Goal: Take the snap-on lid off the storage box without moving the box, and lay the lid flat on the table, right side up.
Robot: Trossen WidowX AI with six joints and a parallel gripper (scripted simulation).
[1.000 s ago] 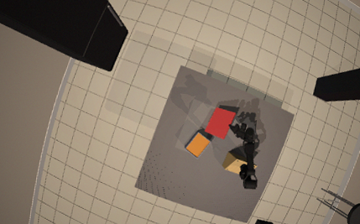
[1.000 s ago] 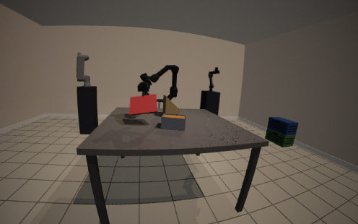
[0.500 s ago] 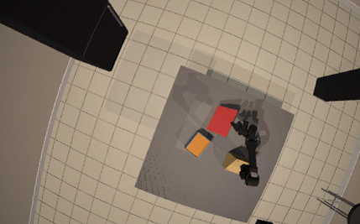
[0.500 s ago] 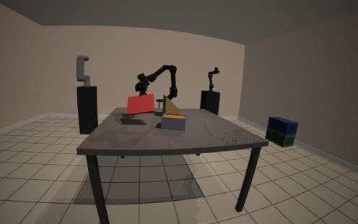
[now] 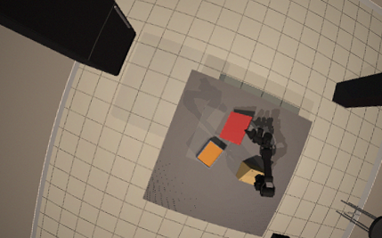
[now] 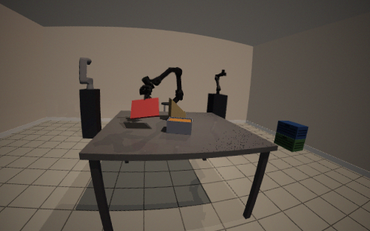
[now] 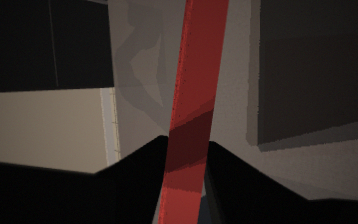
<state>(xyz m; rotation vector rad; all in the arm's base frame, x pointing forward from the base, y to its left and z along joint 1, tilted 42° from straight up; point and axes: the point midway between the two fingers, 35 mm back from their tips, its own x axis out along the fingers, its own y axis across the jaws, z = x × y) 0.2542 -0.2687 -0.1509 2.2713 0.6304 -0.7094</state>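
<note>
The red lid lies 6 cm ahead of my gripper tip and 5 cm below it. From my gripper tip the other things lie so: storage box: 16 cm ahead, 29 cm to the left, 18 cm below.
</note>
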